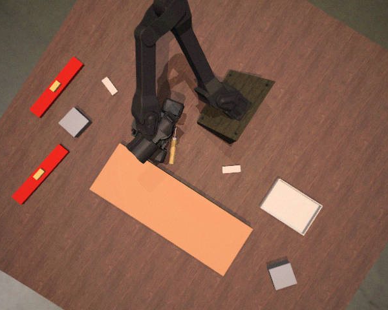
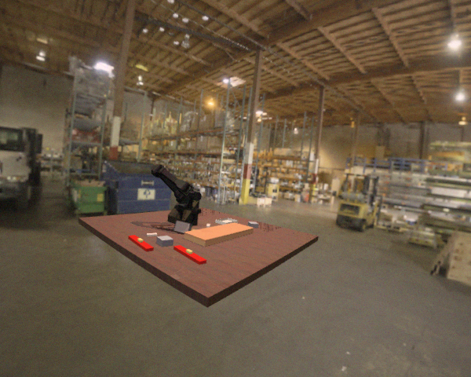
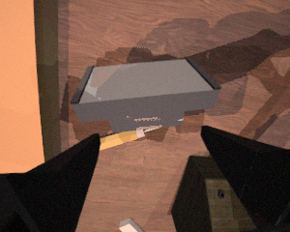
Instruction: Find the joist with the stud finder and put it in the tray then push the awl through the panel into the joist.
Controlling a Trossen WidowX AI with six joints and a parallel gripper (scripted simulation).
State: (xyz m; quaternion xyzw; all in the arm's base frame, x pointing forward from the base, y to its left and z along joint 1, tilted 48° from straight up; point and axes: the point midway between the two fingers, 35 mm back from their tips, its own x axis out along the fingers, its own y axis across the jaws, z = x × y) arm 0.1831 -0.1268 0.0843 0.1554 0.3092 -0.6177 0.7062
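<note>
The grey stud finder lies 20 mm ahead of my gripper tip and 50 mm below it. Round my gripper tip: awl 10 mm ahead, 40 mm to the left, 70 mm below; then white tray 40 mm behind, 480 mm to the left, 60 mm below.
</note>
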